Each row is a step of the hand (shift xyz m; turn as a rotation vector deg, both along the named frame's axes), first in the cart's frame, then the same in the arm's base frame.
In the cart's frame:
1: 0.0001 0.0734 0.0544 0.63 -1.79 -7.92
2: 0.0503 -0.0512 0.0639 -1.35 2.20 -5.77
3: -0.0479 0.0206 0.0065 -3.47 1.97 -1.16
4: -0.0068 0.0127 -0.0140 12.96 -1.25 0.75
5: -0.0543 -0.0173 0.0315 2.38 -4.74 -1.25
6: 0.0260 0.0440 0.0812 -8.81 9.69 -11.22
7: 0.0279 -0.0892 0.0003 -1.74 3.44 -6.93
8: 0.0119 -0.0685 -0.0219 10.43 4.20 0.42
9: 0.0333 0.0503 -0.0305 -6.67 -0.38 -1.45
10: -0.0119 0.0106 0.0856 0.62 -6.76 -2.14
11: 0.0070 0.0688 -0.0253 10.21 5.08 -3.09
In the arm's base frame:
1: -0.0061 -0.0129 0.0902 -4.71 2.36 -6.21
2: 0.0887 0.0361 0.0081 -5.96 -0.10 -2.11
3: -0.0158 -0.0485 0.0126 -2.68 -3.17 0.26
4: -0.0197 -0.0038 0.0000 3.39 12.51 1.47
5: 0.0263 -0.0595 -0.0019 2.47 2.67 -4.06
6: 0.0369 0.0071 0.0883 -16.02 -6.33 -0.89
7: 0.0618 0.0286 -0.0640 -7.68 -0.25 -1.94
8: 0.0293 0.0175 -0.0644 -0.75 10.02 5.06
9: -0.0500 0.0383 0.0246 -1.89 -6.19 -2.20
10: 0.0557 -0.0303 0.0597 2.82 1.18 -6.43
11: -0.0620 0.0112 0.0381 -3.98 10.55 3.52

